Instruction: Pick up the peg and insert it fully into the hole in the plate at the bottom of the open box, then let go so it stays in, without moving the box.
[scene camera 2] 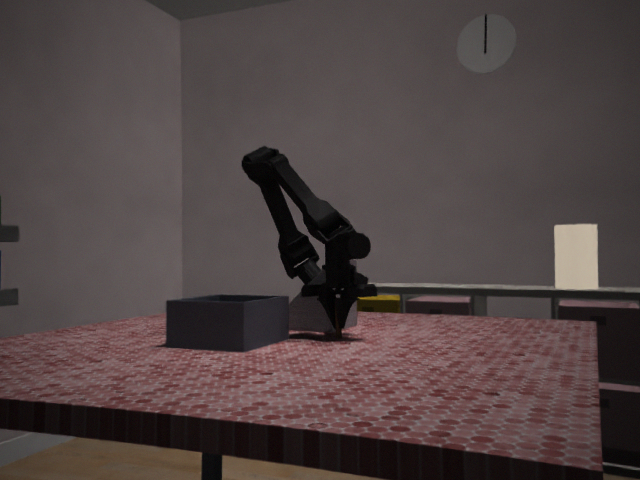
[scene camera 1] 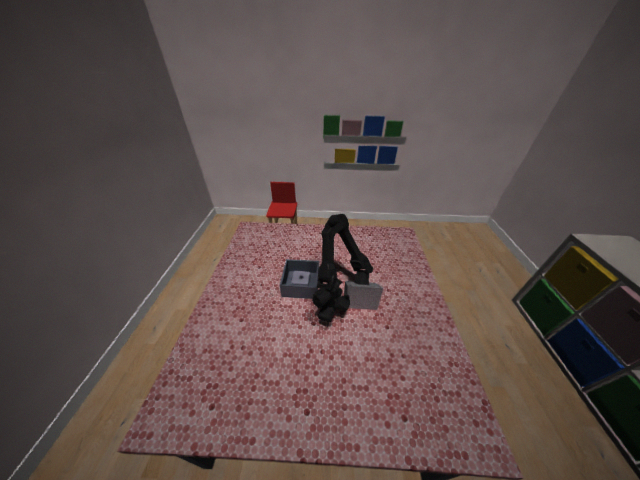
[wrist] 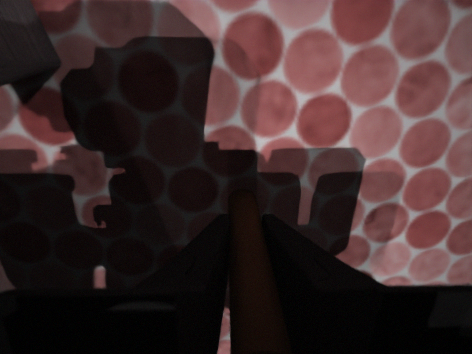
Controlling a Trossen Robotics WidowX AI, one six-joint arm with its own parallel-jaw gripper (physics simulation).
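Seen in the pictures: gripper, fingertip midpoint: (scene camera 2: 338,328) (wrist: 245,224); arm's base, origin of the base link: (scene camera 2: 319,284) (scene camera 1: 362,283).
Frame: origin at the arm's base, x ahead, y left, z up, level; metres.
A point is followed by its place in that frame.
The brown peg (scene camera 2: 338,316) (wrist: 252,285) @(x 0.141, y 0.136, z -0.050 m) stands upright on the patterned table top, with its lower end at or very near the surface. My gripper (scene camera 2: 337,326) @(x 0.148, y 0.137, z -0.091 m) (wrist: 245,224) @(x 0.148, y 0.137, z -0.091 m) points down and is shut on the peg, one black finger on each side. In scene camera 1 the arm hides the peg and the fingertips. The open dark grey-blue box (scene camera 1: 298,290) @(x 0.320, y 0.060, z -0.047 m) (scene camera 2: 204,325) @(x 0.424, y -0.025, z -0.063 m) stands beside the gripper, to its left in both scene views. Inside it lies a light plate (scene camera 1: 294,278) @(x 0.362, y -0.022, z -0.055 m) with a small dark hole (scene camera 1: 301,277) @(x 0.328, y -0.044, z -0.065 m) near its middle. The plate is hidden in scene camera 2.
A light grey block (scene camera 1: 362,296) @(x -0.003, y 0.072, z -0.007 m) (scene camera 2: 309,313) @(x 0.081, y 0.018, z -0.068 m) stands close to the gripper, to its right in scene camera 1 and behind it in scene camera 2. A grey textured corner (wrist: 22,42) @(x 0.068, y 0.079, z -0.095 m) shows at the wrist view's top left. A red chair (scene camera 1: 282,193) stands beyond the table.
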